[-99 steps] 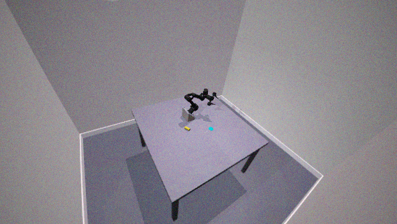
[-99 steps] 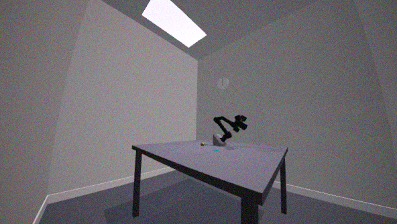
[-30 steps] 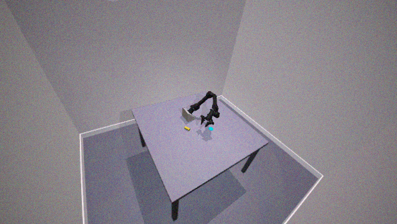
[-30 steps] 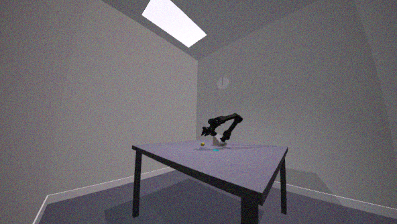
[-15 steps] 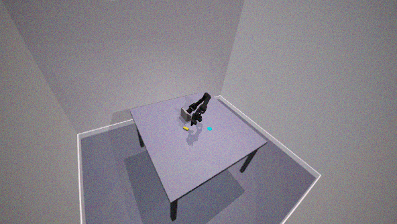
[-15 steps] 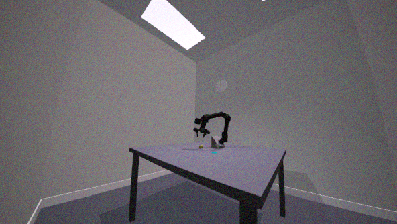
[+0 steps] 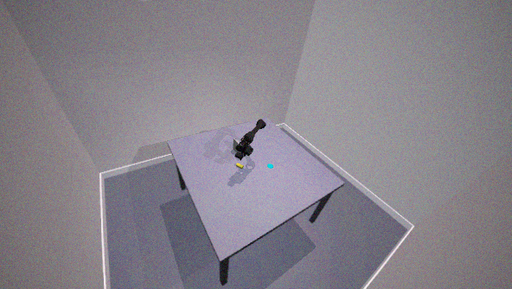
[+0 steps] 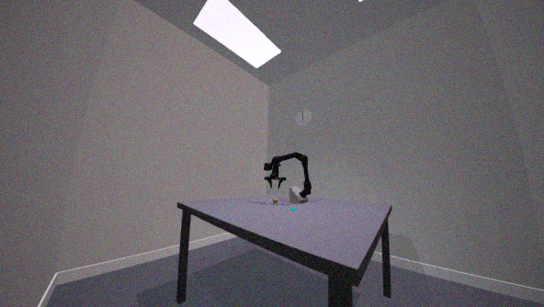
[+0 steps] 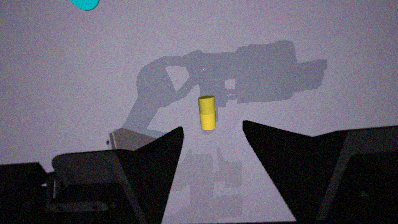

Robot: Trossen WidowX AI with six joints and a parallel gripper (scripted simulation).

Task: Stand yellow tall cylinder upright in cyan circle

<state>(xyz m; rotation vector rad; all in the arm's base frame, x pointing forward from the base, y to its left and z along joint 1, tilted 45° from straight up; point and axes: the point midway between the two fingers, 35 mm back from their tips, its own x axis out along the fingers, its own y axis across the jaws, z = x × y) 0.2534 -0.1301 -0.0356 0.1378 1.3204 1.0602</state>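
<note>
Now: the yellow tall cylinder 110 mm below my gripper tip, 20 mm behind it and 10 mm to the right of it. From my gripper tip the other things lie so: cyan circle: 280 mm to the left, 130 mm below, 80 mm ahead.
</note>
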